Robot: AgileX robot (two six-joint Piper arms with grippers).
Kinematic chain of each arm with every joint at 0, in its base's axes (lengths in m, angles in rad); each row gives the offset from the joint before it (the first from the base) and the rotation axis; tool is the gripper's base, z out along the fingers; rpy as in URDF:
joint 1: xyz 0 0 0.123 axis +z
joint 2: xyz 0 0 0 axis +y
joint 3: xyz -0.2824 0 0.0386 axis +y
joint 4: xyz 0.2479 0 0.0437 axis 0.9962 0 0.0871
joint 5: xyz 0 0 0 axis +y
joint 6: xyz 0.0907 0 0.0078 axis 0.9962 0 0.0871
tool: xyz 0 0 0 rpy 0 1.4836 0
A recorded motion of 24 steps. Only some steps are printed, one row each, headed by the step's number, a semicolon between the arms.
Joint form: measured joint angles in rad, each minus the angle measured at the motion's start. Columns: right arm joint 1, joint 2, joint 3, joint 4, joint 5, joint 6; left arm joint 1, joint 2, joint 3, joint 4, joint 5, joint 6.
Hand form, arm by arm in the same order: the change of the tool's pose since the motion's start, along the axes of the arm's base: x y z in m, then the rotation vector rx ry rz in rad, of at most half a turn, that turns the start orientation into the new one. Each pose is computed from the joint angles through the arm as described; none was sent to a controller.
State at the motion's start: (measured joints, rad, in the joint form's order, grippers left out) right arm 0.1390 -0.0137 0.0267 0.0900 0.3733 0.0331; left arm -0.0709 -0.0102 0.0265 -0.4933 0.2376 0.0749
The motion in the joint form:
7: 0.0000 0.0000 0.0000 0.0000 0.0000 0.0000; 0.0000 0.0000 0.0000 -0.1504 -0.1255 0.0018
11: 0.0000 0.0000 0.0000 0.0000 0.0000 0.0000; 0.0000 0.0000 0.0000 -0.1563 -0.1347 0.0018
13: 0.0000 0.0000 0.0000 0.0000 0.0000 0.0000; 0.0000 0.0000 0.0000 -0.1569 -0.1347 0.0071
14: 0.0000 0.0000 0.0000 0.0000 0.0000 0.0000; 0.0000 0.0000 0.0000 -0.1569 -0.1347 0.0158
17: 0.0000 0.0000 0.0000 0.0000 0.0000 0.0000; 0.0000 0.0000 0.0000 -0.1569 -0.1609 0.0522
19: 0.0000 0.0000 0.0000 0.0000 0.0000 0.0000; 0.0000 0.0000 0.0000 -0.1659 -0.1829 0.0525
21: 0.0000 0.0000 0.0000 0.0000 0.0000 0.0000; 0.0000 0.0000 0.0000 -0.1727 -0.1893 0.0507
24: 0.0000 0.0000 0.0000 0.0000 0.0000 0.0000; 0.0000 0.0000 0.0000 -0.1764 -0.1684 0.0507
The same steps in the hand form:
7: 0.0000 0.0000 0.0000 0.0000 0.0000 0.0000; 0.0015 0.0039 0.0108 -0.1600 -0.0949 0.0567
11: 0.0000 0.0000 0.0000 0.0000 0.0000 0.0000; 0.0016 0.0044 0.0116 -0.1667 -0.1020 0.0616
13: 0.0000 0.0000 0.0000 0.0000 0.0000 0.0000; 0.0016 0.0044 0.0116 -0.1621 -0.1028 0.0612
14: 0.0000 0.0000 0.0000 0.0000 0.0000 0.0000; 0.0016 0.0044 0.0116 -0.1535 -0.1042 0.0605
17: 0.0000 0.0000 0.0000 0.0000 0.0000 0.0000; 0.0018 0.0058 0.0135 -0.1200 -0.1316 0.0726
19: 0.0000 0.0000 0.0000 0.0000 0.0000 0.0000; 0.0019 0.0070 0.0151 -0.1306 -0.1487 0.0850
21: 0.0000 0.0000 0.0000 0.0000 0.0000 0.0000; 0.0019 0.0073 0.0156 -0.1397 -0.1529 0.0888
24: 0.0000 0.0000 0.0000 0.0000 0.0000 0.0000; 0.0018 0.0061 0.0141 -0.1415 -0.1353 0.0769

